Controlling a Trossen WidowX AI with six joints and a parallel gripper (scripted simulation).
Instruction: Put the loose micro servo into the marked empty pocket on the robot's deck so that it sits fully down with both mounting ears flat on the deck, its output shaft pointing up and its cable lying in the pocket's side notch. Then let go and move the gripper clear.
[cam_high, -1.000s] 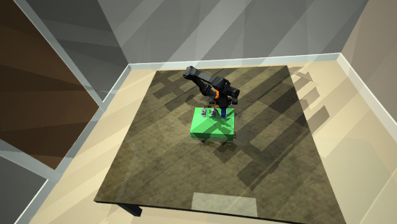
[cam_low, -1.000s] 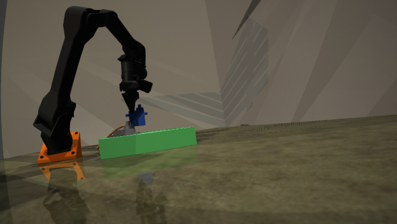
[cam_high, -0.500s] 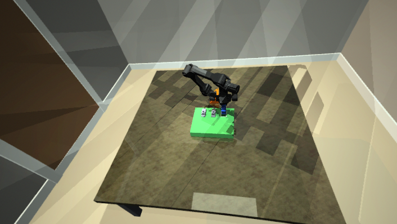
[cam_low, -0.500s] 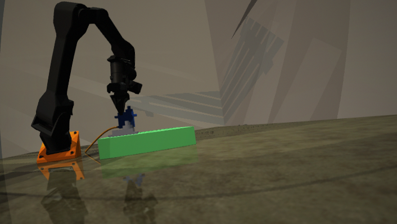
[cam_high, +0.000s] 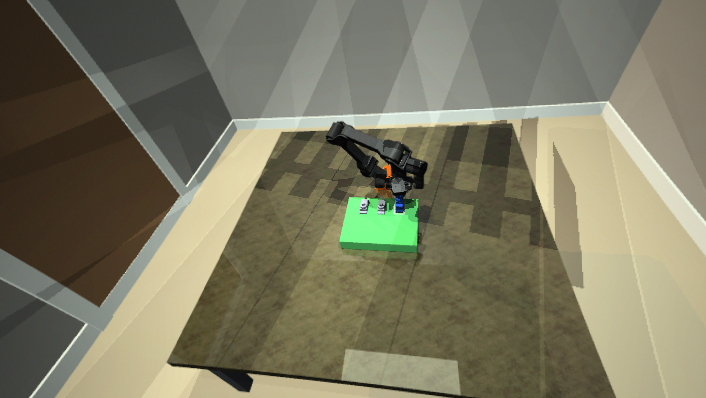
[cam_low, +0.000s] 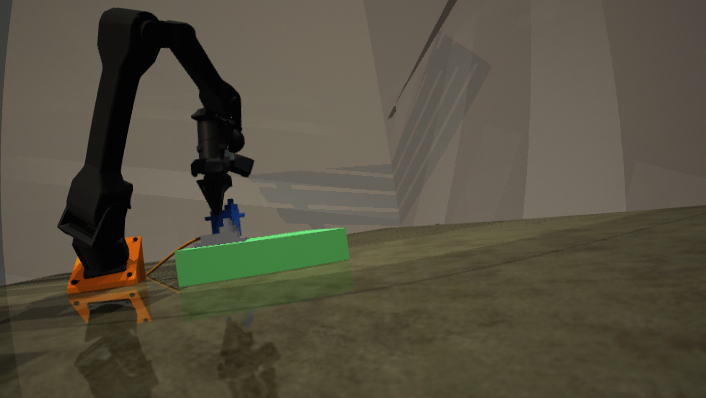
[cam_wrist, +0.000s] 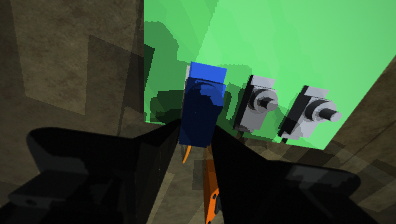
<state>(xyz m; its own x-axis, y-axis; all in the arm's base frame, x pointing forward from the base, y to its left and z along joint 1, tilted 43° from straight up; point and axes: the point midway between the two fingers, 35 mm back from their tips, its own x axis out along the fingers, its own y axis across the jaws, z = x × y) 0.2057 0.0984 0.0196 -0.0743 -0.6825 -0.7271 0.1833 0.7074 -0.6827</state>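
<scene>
The green deck lies 110 mm ahead of my gripper tip, 100 mm to the right of it and 80 mm below it.
</scene>
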